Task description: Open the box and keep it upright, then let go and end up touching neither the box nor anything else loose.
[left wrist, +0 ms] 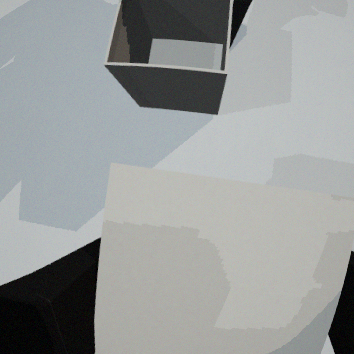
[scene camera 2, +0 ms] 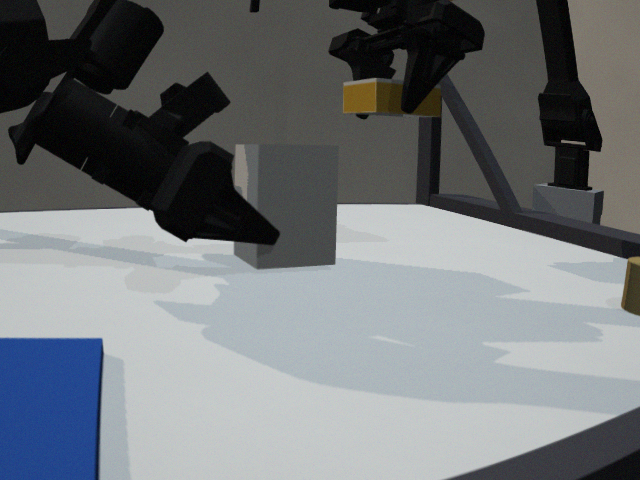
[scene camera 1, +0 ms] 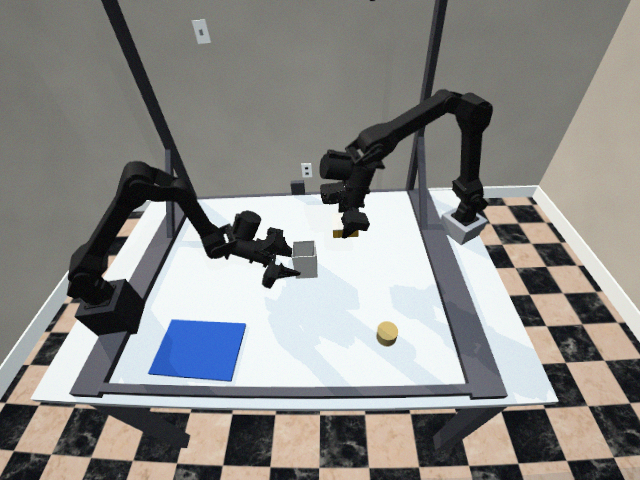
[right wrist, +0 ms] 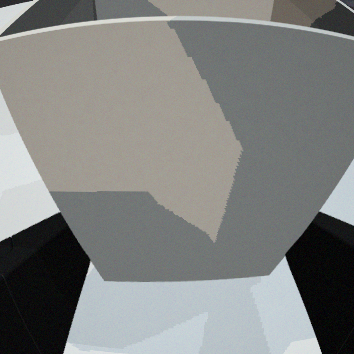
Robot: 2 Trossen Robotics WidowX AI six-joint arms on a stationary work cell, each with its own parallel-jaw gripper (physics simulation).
I see my left gripper (scene camera 2: 382,115), my right gripper (scene camera 2: 263,232) and a flat blue square plate (scene camera 2: 58,381).
The flat blue square plate shows as well in scene camera 1 (scene camera 1: 206,350). My left gripper is seen too in the left wrist view (left wrist: 216,247) and in scene camera 1 (scene camera 1: 341,229). My right gripper is seen too in scene camera 1 (scene camera 1: 300,265) and in the right wrist view (right wrist: 188,214). The left wrist view does not show the flat blue square plate: it is out of frame. The right wrist view misses the flat blue square plate: it is out of frame.
